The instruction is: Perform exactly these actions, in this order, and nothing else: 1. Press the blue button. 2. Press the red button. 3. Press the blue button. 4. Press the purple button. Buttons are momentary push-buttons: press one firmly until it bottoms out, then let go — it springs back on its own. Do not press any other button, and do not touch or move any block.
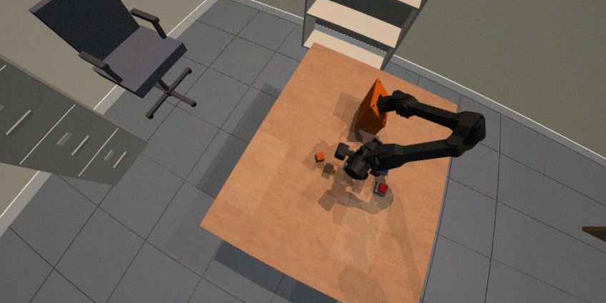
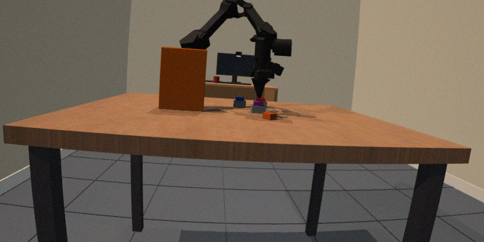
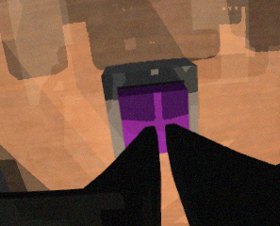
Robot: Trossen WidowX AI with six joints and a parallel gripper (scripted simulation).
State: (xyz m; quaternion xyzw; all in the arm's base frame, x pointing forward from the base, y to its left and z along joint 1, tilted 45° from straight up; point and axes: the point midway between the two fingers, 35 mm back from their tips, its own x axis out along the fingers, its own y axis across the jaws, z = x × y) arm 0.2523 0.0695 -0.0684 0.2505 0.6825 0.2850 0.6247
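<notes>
My gripper tip is now 2 cm above the purple button. The rest, counted from my gripper tip: blue button 14 cm to the left, 6 cm behind, 2 cm below; small orange block 14 cm to the right, 4 cm below, 2 cm ahead; red button 16 cm to the left, 3 cm ahead, 2 cm below.
</notes>
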